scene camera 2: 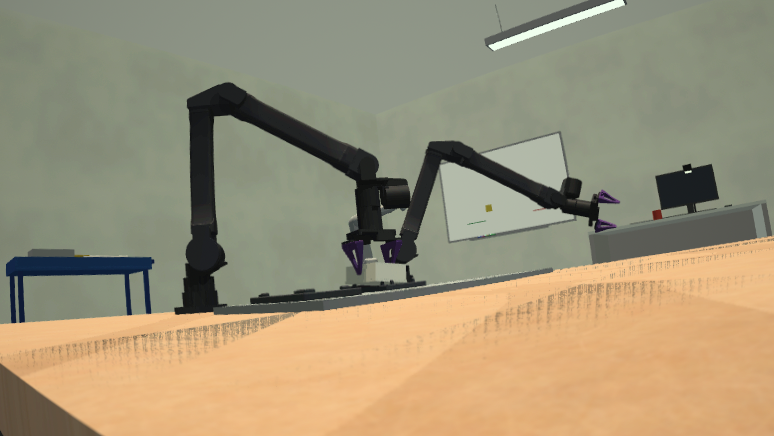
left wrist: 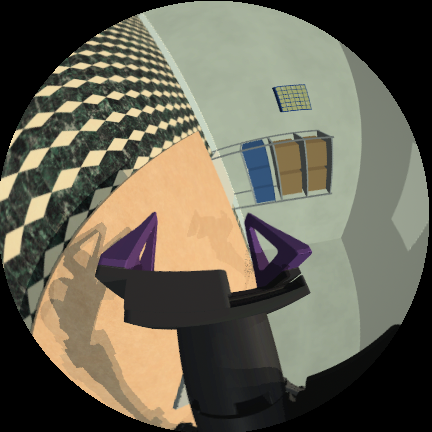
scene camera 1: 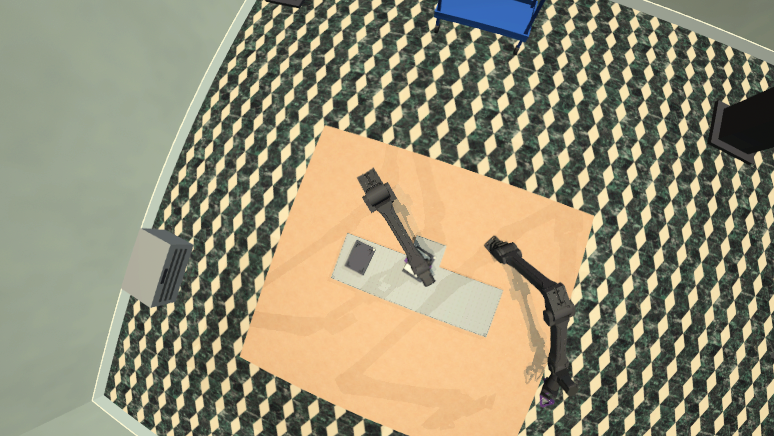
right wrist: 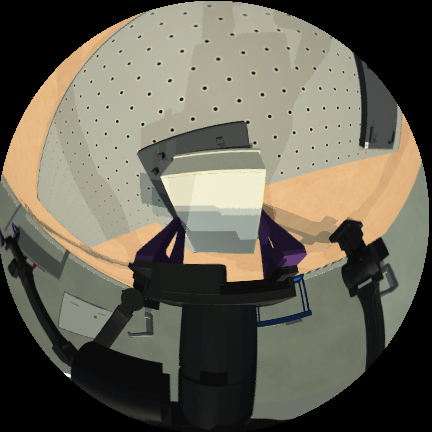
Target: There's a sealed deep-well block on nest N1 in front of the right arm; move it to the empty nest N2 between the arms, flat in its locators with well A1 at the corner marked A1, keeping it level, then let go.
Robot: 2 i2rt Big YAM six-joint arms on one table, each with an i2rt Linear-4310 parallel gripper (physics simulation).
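Places are measured from the left arm's base along level axes (x ahead, y left, z up), in millimetres.
Pixels of known places: left gripper, fingertip midpoint: (scene camera 2: 618, 214) (left wrist: 202, 216) (scene camera 1: 543, 400); right gripper, fingertip midpoint: (right wrist: 219, 211); left arm's base at its link origin: (scene camera 1: 496, 248); right arm's base at its link origin: (scene camera 2: 201, 312) (right wrist: 345, 229).
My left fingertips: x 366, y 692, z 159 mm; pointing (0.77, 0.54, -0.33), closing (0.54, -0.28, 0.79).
Note:
For each thing: its middle in the pictures, then the offset to it from my left fingertips. Level surfaces: height alone.
- sealed deep-well block at the middle of its body: (right wrist: 220, 210) (scene camera 2: 375, 274) (scene camera 1: 416, 262) dx +13, dy -932, dz -107 mm
- grey perforated mat at its surface level: dz -146 mm
- second dark nest plate at the middle of its body: (scene camera 2: 303, 294) (scene camera 1: 359, 257) dx +234, dy -1159, dz -137 mm
- orange table at its surface level: dz -159 mm
The sealed deep-well block (scene camera 1: 409, 268) (scene camera 2: 373, 271) (right wrist: 217, 189) is a pale, level box with a white top. My right gripper (scene camera 2: 371, 254) (right wrist: 219, 211) is shut on its two sides from above. It holds the block close over a dark nest plate (scene camera 1: 431, 251) (right wrist: 201, 139) near the middle of the grey perforated mat (scene camera 1: 460, 304) (right wrist: 120, 80). I cannot tell whether the block touches the plate. A second dark nest plate (scene camera 1: 359, 255) (right wrist: 376, 104) lies bare at the mat's other end. My left gripper (scene camera 1: 545, 400) (scene camera 2: 606, 211) (left wrist: 202, 216) is open and empty, held out past the table's edge.
The mat lies on an orange table (scene camera 1: 378, 368) (scene camera 2: 486, 352). Around it on the checkered floor stand a blue table (scene camera 1: 486, 16) (scene camera 2: 80, 266), a grey cabinet (scene camera 1: 156, 266) and a grey bench with a monitor (scene camera 2: 677, 230).

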